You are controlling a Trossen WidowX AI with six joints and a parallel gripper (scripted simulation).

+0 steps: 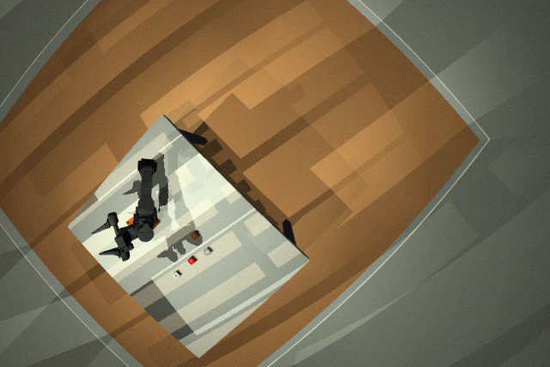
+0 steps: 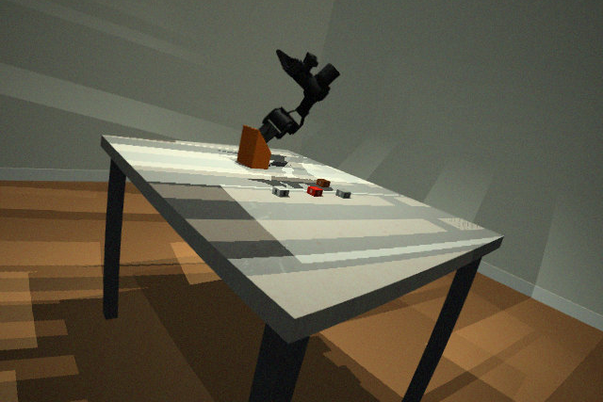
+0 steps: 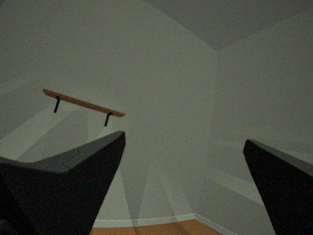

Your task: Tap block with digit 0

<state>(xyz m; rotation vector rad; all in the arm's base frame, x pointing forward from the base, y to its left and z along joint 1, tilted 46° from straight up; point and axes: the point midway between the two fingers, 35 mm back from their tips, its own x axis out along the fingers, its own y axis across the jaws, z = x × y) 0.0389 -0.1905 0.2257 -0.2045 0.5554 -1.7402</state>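
My gripper tip is now 320 mm short of the grey block, 150 mm to the right of it and 400 mm above it. From my gripper tip the other things lie so: orange block: 220 mm ahead, 150 mm to the left, 400 mm below; white block: 330 mm ahead, 80 mm to the right, 400 mm below; red block: 310 mm ahead, 40 mm to the left, 400 mm below.
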